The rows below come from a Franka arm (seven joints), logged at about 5 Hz.
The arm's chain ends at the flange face. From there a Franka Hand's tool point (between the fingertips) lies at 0.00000 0.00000 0.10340 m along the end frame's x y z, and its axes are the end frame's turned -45 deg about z.
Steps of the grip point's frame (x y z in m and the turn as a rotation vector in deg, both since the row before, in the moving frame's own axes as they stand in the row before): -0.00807 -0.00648 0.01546 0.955 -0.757 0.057; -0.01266 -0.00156 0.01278 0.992 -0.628 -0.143; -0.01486 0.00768 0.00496 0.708 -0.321 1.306; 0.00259 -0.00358 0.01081 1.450 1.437 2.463; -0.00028 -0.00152 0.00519 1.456 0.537 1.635; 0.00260 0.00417 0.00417 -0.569 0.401 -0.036
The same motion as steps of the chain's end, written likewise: -0.00810 0.00138 0.01548 0.140 -1.211 0.057; -0.00799 0.00831 0.01280 0.257 -1.146 -0.143; -0.00377 0.01645 0.00497 0.274 -0.728 1.306; -0.00076 -0.00068 0.01088 2.041 -0.009 2.463; -0.00014 0.00168 0.00523 1.409 -0.650 1.635; 0.00355 0.00090 0.00418 -0.119 0.686 -0.036
